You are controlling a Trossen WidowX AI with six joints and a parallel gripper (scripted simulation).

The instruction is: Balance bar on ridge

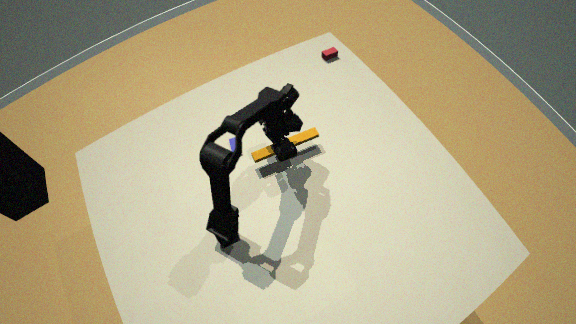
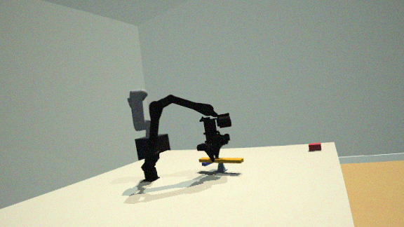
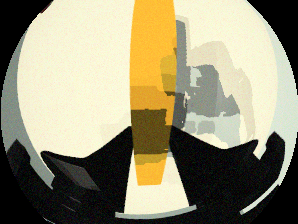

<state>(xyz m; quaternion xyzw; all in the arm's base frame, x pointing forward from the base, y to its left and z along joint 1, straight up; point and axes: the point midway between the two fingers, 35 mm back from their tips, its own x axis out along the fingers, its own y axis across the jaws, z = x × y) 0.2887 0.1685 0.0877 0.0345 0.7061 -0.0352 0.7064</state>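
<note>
My gripper tip is 3 cm short of the orange bar. Also, from my gripper tip: blue block: 11 cm to the left, 11 cm behind, 4 cm below; then red block: 45 cm ahead, 33 cm to the left, 4 cm below.
</note>
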